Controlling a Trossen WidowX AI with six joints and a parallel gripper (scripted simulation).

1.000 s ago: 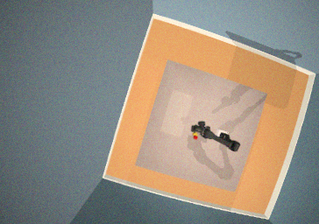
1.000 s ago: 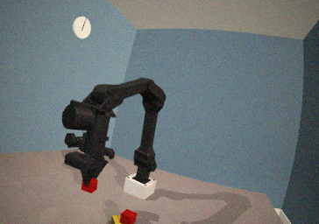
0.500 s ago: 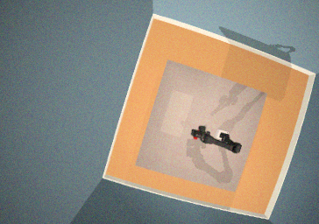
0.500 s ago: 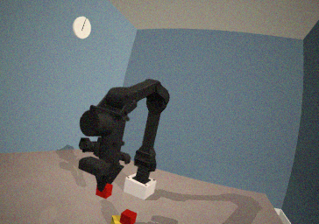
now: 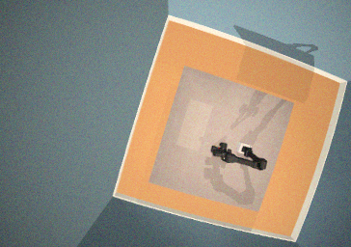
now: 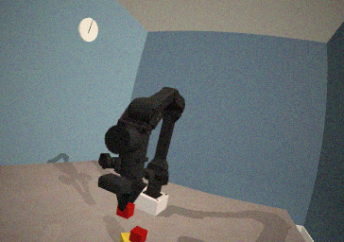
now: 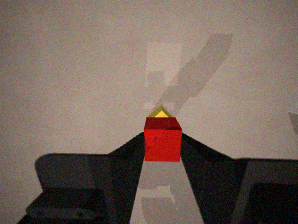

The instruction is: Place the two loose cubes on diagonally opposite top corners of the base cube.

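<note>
Right now my gripper tip is 100 mm above the yellow base cube, 20 mm to the right of it and 10 mm past it.
</note>
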